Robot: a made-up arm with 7 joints. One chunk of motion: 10 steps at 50 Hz.
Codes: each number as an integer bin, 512 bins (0 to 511) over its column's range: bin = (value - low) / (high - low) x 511, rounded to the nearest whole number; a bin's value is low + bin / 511 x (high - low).
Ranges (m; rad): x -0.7..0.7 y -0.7..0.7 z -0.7..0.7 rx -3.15..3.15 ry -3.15..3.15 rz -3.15..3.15
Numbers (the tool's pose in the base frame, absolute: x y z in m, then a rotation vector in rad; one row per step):
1: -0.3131 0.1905 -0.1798 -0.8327 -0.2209 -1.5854
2: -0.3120 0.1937 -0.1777 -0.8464 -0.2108 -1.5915
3: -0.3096 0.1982 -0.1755 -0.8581 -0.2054 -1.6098
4: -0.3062 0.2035 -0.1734 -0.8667 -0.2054 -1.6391
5: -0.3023 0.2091 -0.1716 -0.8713 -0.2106 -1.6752
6: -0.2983 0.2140 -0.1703 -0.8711 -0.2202 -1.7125
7: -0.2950 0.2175 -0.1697 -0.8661 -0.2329 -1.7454
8: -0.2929 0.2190 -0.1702 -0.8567 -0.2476 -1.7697
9: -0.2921 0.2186 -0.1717 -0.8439 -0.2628 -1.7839
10: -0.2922 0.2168 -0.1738 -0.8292 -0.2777 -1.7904
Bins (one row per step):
1: 141 325 190 188 238 127
2: 142 326 191 187 238 126
3: 142 328 191 186 239 125
4: 144 330 192 185 239 123
5: 145 332 193 185 238 120
6: 147 334 193 185 238 117
7: 148 335 194 185 237 114
8: 149 335 193 186 235 112
9: 149 335 193 187 234 111
10: 149 335 192 188 233 110

